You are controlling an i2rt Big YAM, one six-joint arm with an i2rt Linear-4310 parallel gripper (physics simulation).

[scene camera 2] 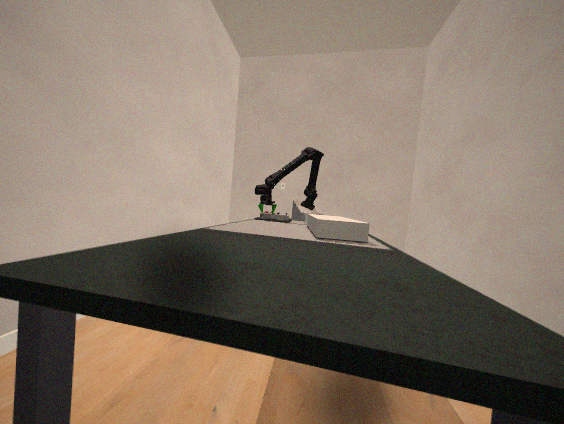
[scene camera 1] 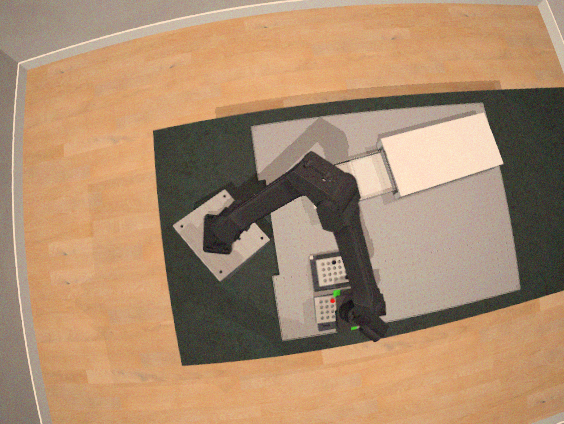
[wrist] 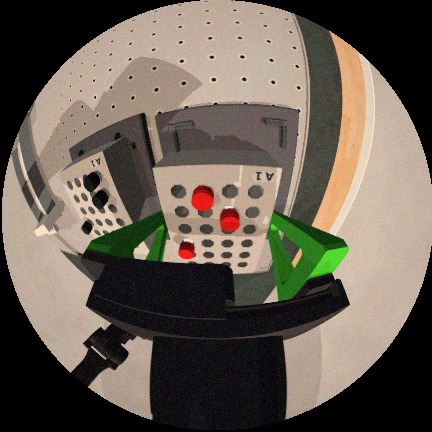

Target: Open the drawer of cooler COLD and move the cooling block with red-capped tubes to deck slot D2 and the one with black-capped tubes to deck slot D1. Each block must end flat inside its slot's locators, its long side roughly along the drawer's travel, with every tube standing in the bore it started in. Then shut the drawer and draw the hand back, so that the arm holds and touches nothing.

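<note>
My gripper is shut on the red-capped block, one green finger on each long side. Three red-capped tubes stand in its bores. It is over the grey slot plate, whose far corner locators show beyond the block in the wrist view; its underside and any gap below it are hidden. The black-capped block sits in the neighbouring slot, with three black caps visible in the wrist view. The drawer of the white cooler stands open, partly under the arm.
The perforated deck lies on the dark table. The arm's base plate is at the left in scene camera 1. The arm's elbow passes above the drawer's outer end. The black-capped block stands close beside one finger.
</note>
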